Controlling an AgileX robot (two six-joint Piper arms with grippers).
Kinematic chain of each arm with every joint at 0, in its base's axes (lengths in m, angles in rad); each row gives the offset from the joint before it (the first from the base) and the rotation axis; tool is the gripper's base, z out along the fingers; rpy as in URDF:
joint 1: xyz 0 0 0.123 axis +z
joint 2: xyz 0 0 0 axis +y
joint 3: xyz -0.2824 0 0.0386 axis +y
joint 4: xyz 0.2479 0 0.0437 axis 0.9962 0 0.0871
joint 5: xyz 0 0 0 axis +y
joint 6: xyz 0.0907 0 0.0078 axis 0.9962 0 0.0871
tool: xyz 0 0 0 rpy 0 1.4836 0
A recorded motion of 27 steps. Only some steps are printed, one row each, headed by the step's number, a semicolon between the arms.
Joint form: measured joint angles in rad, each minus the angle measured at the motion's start. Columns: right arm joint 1, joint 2, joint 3, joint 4, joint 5, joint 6; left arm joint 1, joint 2, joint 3, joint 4, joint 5, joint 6.
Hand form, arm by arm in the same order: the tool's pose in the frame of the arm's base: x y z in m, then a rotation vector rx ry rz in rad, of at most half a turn. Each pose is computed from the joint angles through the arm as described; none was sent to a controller.
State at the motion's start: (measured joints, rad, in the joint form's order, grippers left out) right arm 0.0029 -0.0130 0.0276 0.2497 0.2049 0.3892; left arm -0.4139 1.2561 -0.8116 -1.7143 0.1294 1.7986
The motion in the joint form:
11: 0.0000 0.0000 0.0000 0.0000 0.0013 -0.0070; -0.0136 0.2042 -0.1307 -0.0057 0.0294 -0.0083
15: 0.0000 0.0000 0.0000 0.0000 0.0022 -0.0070; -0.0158 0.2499 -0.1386 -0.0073 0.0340 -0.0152
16: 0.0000 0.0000 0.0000 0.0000 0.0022 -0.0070; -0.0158 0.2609 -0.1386 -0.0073 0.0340 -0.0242
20: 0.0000 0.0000 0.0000 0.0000 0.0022 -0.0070; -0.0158 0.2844 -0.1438 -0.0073 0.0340 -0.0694
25: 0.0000 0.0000 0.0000 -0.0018 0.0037 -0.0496; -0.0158 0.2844 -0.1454 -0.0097 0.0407 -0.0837
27: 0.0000 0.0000 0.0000 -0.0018 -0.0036 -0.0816; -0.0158 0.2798 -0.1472 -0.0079 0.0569 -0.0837
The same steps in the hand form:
11: 0.0558 0.0048 0.1863 0.4926 1.6527 0.5114; 0.2914 -0.1486 0.2876 0.5884 1.9043 -0.3879
15: 0.0558 0.0048 0.1862 0.4927 1.6536 0.5114; 0.2984 -0.1530 0.2751 0.5921 1.9428 -0.3970
16: 0.0558 0.0048 0.1862 0.4927 1.6536 0.5114; 0.2999 -0.1537 0.2714 0.5855 1.9570 -0.4020
20: 0.0558 0.0048 0.1862 0.4927 1.6536 0.5114; 0.3037 -0.1554 0.2650 0.5449 1.9913 -0.4285
25: 0.0558 0.0048 0.1861 0.4554 1.6624 0.4784; 0.3036 -0.1560 0.2657 0.5321 1.9934 -0.4459
27: 0.0558 0.0047 0.1867 0.4277 1.6599 0.4546; 0.3025 -0.1571 0.2681 0.5423 1.9823 -0.4621

